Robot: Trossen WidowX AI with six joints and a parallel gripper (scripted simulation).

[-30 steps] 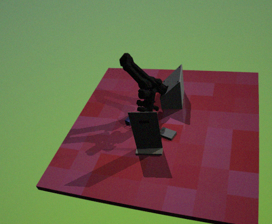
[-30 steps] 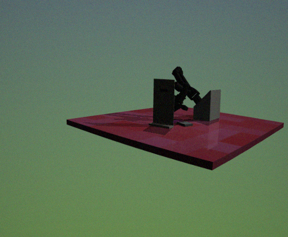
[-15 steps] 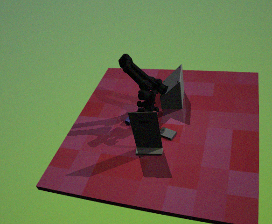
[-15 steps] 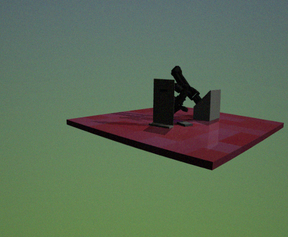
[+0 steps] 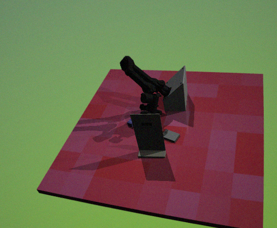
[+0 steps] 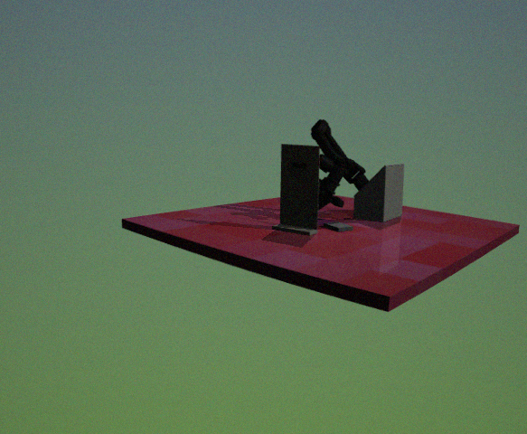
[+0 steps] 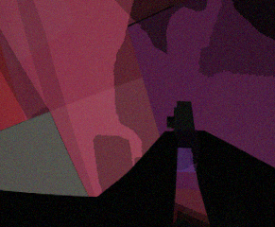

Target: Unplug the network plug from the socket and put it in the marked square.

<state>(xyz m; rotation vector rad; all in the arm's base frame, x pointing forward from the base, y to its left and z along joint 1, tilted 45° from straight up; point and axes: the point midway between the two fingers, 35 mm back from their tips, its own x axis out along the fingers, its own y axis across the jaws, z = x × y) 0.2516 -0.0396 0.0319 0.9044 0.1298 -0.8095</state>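
My gripper tip is 50 mm above the purple marked square and 10 mm past it. Round my gripper tip: purple network plug: right at my gripper tip; grey upright panel: 180 mm ahead, 100 mm above, 80 mm to the left; flat grey slab: 150 mm to the left, 40 mm below, 20 mm ahead.
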